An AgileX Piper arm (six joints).
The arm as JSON. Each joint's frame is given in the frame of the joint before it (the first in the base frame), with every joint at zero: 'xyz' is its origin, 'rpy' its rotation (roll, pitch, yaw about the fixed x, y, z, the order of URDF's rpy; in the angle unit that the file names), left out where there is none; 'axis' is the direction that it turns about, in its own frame. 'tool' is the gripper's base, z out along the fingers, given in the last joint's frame.
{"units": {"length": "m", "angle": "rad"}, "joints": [
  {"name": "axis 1", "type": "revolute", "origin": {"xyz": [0.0, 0.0, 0.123], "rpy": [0.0, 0.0, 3.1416]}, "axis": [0.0, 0.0, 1.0]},
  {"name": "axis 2", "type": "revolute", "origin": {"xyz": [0.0, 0.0, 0.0], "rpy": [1.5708, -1.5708, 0.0]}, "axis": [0.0, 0.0, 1.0]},
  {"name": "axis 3", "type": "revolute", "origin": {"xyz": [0.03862, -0.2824, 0.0]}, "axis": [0.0, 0.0, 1.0]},
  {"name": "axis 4", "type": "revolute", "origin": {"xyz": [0.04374, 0.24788, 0.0], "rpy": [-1.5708, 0.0, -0.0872]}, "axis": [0.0, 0.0, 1.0]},
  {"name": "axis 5", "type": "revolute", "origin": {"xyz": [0.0, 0.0, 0.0], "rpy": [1.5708, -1.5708, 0.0]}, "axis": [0.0, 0.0, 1.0]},
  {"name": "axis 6", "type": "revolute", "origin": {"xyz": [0.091, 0.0, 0.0], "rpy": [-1.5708, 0.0, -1.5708]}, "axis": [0.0, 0.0, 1.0]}
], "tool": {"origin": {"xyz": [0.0, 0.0, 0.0], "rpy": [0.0, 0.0, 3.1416]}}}
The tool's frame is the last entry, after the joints.
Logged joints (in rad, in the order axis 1, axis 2, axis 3, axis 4, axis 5, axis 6), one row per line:
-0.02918, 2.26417, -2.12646, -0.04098, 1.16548, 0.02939
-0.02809, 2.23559, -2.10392, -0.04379, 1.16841, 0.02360
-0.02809, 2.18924, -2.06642, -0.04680, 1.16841, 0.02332
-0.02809, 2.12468, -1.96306, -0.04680, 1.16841, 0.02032
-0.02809, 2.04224, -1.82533, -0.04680, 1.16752, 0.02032
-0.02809, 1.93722, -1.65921, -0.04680, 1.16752, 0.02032
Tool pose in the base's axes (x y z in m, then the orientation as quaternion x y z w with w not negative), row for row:
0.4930, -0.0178, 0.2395, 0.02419, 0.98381, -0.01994, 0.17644
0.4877, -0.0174, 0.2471, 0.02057, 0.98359, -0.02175, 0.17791
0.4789, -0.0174, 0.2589, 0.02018, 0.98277, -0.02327, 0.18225
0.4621, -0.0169, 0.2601, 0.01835, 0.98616, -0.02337, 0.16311
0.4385, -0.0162, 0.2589, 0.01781, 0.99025, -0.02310, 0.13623
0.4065, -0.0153, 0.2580, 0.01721, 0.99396, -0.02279, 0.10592
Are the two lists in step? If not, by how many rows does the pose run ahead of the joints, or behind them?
They are in step.
